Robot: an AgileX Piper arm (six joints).
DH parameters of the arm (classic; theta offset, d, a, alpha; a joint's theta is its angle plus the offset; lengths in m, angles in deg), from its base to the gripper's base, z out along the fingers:
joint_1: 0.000 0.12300 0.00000 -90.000
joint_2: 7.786 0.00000 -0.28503 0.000
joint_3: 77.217 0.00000 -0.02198 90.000
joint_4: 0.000 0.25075 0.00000 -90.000
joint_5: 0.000 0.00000 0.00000 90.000
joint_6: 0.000 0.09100 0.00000 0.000
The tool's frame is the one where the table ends.
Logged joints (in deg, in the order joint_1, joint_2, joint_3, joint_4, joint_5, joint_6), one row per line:
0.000, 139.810, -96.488, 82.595, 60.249, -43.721
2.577, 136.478, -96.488, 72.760, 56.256, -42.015
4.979, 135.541, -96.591, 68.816, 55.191, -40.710
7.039, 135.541, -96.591, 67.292, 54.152, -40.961
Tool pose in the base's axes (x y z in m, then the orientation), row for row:
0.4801, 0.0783, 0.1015, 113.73, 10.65, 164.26
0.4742, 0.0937, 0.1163, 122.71, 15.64, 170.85
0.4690, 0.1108, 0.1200, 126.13, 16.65, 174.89
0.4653, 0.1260, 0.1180, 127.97, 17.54, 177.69
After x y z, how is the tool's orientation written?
As angles about the fixed x, y, z axes (roll, pitch, yaw), in degrees.
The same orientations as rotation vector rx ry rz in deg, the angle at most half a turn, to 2 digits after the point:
10.51, 136.98, 86.92
0.71, 142.97, 76.07
-4.31, 145.63, 72.80
-8.08, 146.74, 71.05

